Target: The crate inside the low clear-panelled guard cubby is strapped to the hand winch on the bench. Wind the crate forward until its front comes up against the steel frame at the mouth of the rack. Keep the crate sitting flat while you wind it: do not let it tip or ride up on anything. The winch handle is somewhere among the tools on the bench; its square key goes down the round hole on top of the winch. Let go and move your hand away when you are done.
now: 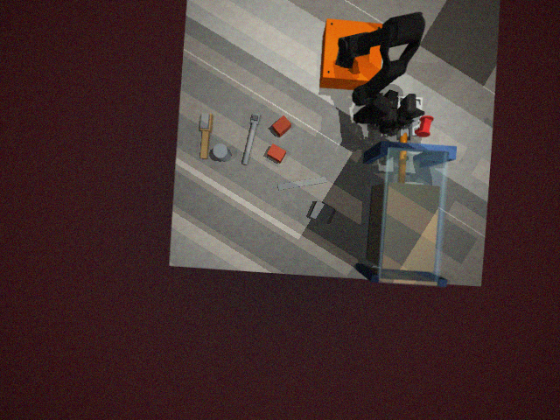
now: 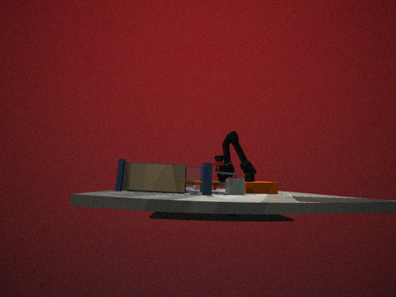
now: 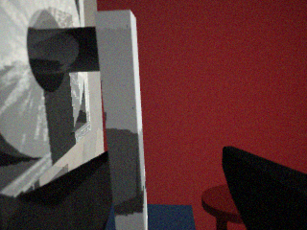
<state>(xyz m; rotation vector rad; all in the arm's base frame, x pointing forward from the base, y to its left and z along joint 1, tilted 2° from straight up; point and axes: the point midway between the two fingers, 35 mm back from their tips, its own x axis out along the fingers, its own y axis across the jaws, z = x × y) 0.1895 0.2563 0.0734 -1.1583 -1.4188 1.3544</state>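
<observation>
My gripper tip is 50 mm short of the red knob, 10 mm to the right of it and 20 mm below it. Round my gripper tip: grey crank handle: 10 mm ahead, 10 mm below; then winch: 60 mm behind, 30 mm to the right, 100 mm below; then blue frame: 110 mm ahead, 10 mm to the left, 30 mm below.
</observation>
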